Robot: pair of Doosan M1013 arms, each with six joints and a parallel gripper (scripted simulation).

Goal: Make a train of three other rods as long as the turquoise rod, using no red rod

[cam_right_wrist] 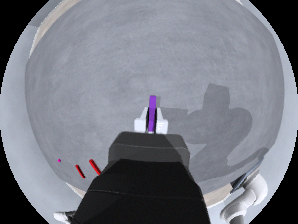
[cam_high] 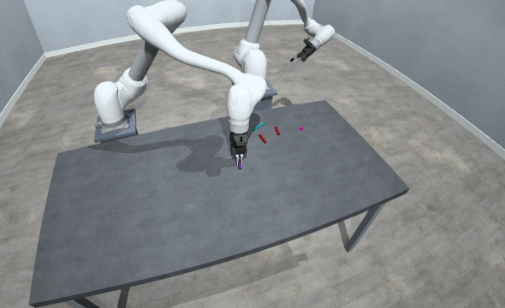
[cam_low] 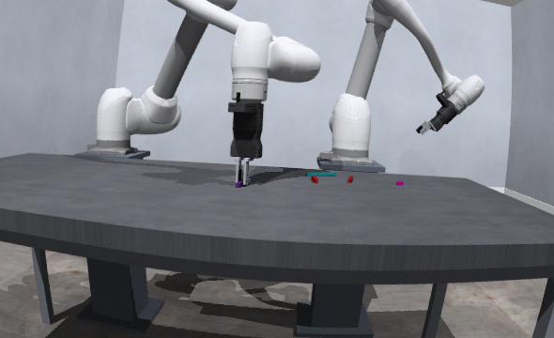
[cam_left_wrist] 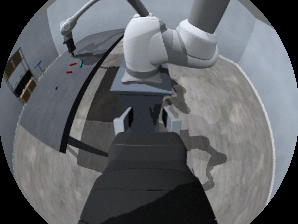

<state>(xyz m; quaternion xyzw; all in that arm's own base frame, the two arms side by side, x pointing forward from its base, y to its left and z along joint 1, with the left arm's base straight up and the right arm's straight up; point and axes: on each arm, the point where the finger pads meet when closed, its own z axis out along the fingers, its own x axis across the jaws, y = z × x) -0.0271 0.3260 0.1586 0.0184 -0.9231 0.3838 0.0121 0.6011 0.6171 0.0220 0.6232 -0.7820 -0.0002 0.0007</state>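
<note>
The purple rod is 20 mm below my right hand. The rest, counted from my right hand: blue rod 60 mm behind, 20 mm to the left, 20 mm below; then grey rod 40 mm behind, 20 mm below, 10 mm to the left; then turquoise rod 240 mm to the left, 230 mm behind, 20 mm below.
</note>
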